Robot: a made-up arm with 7 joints.
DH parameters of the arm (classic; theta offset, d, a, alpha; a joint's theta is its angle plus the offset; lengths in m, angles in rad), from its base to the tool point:
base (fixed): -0.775 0 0.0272 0
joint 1: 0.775 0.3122 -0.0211 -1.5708
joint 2: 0 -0.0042 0.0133 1.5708
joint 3: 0 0.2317 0.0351 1.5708
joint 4: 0 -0.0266 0.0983 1.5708
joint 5: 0 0.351 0.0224 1.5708
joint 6: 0 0.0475 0.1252 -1.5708
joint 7: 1.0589 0 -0.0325 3.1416
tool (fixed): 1.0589 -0.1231 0 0
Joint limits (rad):
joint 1: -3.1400..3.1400
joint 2: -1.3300..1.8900
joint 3: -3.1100..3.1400
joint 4: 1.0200..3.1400
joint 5: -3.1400..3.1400
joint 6: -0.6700..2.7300
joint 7: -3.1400..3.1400
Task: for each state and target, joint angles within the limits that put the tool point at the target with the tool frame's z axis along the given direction. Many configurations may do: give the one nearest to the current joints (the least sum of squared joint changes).
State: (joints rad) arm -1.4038 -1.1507 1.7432 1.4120 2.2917 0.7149 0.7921
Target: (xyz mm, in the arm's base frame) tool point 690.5 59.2 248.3 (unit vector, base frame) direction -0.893 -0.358 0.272
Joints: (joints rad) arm -2.1451 -1.3300 2.0057 1.7291 2.8477 0.6512 0.8469
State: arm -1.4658 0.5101 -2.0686 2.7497 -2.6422 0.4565 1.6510
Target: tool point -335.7 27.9 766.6 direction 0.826 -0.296 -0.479
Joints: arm -1.5269 0.4288 -2.2547 2.2716 -2.8265 -0.4143 1.6370
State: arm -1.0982 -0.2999 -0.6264 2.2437 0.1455 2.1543 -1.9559
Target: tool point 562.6 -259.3 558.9 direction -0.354 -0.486 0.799
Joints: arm -0.5329 0.5336 -0.1008 2.2141 0.6990 1.6507 -2.0845
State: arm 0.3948 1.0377 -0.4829 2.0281 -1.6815 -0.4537 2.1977
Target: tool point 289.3 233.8 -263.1 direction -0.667 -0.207 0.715
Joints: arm 1.0785 1.7797 -0.4922 2.1557 -2.2106 0.1883 2.1182
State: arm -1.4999 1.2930 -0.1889 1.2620 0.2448 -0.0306 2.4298
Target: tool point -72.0 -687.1 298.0 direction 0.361 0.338 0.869
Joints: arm -1.3451 0.5450 -0.5218 1.3770 -0.0886 0.4699 2.4485
